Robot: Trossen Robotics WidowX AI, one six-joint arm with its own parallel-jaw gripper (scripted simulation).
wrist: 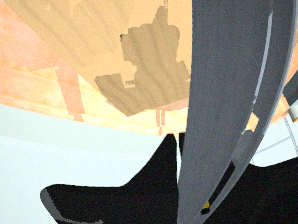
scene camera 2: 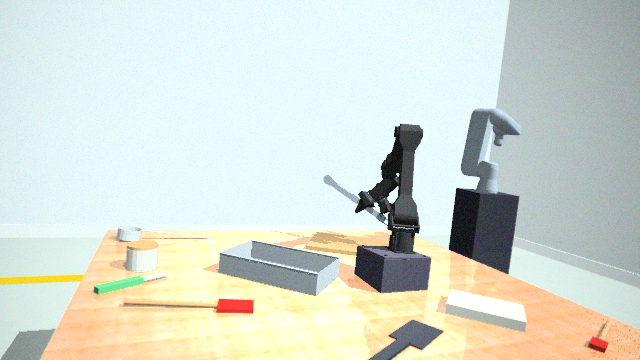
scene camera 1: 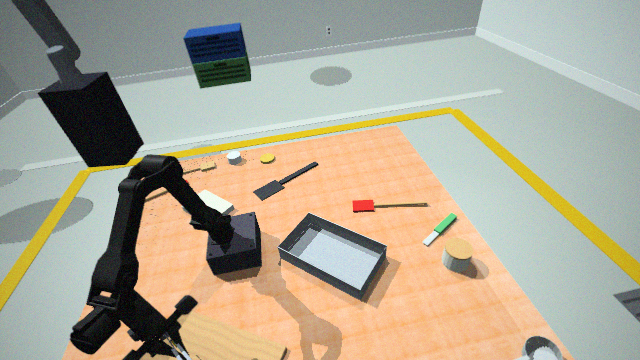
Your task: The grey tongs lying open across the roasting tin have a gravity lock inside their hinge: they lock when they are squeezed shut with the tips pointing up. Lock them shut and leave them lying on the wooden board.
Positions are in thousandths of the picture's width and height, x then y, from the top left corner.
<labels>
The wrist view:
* my gripper: 589, 623
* wooden board: 465, 279
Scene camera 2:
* lidded jar: 221, 712
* white block: 763, 862
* red spatula: 351, 849
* wooden board: 537, 679
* roasting tin: 482, 757
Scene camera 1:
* lidded jar: 715, 704
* roasting tin: 540, 721
</labels>
